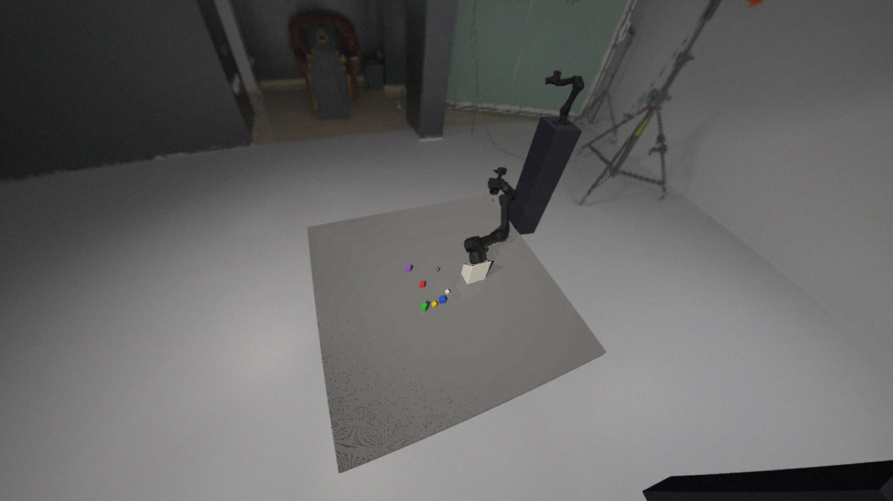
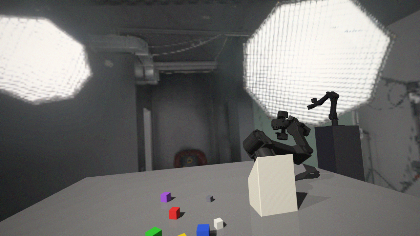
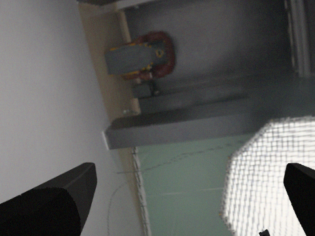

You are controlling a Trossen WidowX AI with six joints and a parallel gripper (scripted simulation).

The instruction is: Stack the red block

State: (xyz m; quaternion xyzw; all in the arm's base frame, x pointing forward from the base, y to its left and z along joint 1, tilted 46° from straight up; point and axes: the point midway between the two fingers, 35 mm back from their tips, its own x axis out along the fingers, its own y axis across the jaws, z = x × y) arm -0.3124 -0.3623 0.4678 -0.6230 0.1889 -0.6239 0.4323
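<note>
Now: the red block 640 mm to the left of my gripper tip, 600 mm ahead of it and 220 mm below it. From my gripper tip the other things lie so: grey block: 550 mm to the left, 490 mm ahead, 220 mm below; then purple block: 650 mm ahead, 520 mm to the left, 220 mm below; then white block: 710 mm to the left, 480 mm ahead, 220 mm below.
</note>
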